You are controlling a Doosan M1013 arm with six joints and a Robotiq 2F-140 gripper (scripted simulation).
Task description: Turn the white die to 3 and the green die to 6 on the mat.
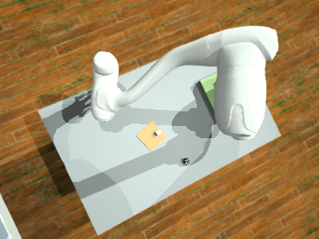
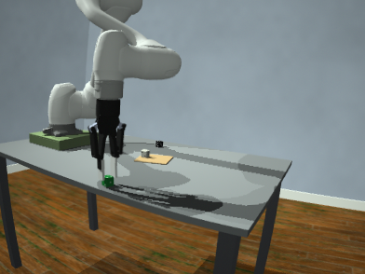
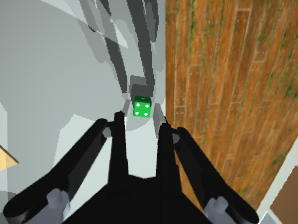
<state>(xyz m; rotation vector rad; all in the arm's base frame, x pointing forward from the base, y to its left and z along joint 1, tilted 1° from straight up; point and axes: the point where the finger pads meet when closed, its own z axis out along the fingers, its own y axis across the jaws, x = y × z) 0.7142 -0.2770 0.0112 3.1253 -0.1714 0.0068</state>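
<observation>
Now: hand 40 mm above the green die. The rest, counted from my hand: white die: 170 mm behind, 370 mm to the left, 40 mm below; then black die: 280 mm behind, 610 mm to the left, 40 mm below; then tan mat: 120 mm behind, 380 mm to the left, 50 mm below.
</observation>
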